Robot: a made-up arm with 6 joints.
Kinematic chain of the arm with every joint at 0, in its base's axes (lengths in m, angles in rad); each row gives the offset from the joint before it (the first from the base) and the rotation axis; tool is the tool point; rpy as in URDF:
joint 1: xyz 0 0 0.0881 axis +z
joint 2: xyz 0 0 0 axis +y
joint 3: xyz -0.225 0 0.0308 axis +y
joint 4: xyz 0.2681 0 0.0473 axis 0.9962 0 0.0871
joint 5: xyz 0 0 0 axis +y
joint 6: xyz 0.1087 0 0.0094 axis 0.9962 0 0.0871
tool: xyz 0 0 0 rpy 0 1.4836 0
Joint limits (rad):
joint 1: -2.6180..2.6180
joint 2: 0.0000..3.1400
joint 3: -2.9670..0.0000
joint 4: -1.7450..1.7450
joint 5: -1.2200..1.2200
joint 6: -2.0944..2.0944
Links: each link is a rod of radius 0.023 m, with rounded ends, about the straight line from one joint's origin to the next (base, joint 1, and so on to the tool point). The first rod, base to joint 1, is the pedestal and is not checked.
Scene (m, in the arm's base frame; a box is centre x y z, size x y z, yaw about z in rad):
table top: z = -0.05
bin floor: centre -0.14 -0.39 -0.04 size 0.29 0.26 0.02 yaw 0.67
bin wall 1: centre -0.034 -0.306 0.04 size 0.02 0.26 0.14 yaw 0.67
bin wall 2: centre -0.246 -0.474 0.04 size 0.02 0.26 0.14 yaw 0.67
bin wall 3: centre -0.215 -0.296 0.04 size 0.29 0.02 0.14 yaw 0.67
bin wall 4: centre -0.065 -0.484 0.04 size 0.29 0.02 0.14 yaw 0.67
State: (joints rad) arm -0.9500 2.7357 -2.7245 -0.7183 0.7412 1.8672
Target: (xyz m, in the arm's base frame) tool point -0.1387 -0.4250 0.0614
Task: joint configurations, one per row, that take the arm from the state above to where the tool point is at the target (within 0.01 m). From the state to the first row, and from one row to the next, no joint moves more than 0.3 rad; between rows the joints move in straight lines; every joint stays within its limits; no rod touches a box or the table.
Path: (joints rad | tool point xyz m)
1: -1.2130 2.5213 -2.4589 -0.7104 0.9008 1.8672 | 0.1371 -0.5261 0.1611
2: -1.4760 2.3068 -2.1932 -0.7026 1.0604 1.8672 | -0.0142 -0.5005 0.1767
3: -1.7390 2.0924 -1.9276 -0.6947 1.2200 1.8672 | -0.1387 -0.4250 0.1891
4: -1.7415 2.3331 -1.8592 -0.6803 1.2200 1.8672 | -0.1387 -0.4250 0.0614

